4 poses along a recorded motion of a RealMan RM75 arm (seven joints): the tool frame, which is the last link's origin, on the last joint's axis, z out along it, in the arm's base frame.
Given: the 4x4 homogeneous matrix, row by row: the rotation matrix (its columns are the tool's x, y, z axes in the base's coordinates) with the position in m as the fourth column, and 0 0 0 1 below. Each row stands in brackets.
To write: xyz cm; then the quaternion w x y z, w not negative. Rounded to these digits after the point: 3 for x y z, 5 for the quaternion.
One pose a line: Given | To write
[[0.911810 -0.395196 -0.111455 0.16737], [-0.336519 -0.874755 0.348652 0.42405], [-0.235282 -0.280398 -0.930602 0.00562], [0 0 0 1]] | 16.737 42.405 0.562 0.16314 -0.96400 0.18976 0.08992
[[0.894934 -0.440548 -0.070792 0.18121], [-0.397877 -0.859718 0.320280 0.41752], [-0.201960 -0.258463 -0.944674 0.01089], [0 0 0 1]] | 18.121 41.752 1.089 0.15045 -0.96168 0.21796 0.07090
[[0.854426 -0.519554 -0.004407 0.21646], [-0.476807 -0.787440 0.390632 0.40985], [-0.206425 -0.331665 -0.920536 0.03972], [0 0 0 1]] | 21.646 40.985 3.972 0.19134 -0.94372 0.26395 0.05585
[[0.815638 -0.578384 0.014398 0.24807], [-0.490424 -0.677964 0.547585 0.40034], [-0.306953 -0.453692 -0.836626 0.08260], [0 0 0 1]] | 24.807 40.034 8.260 0.27434 -0.91245 0.29284 0.08016
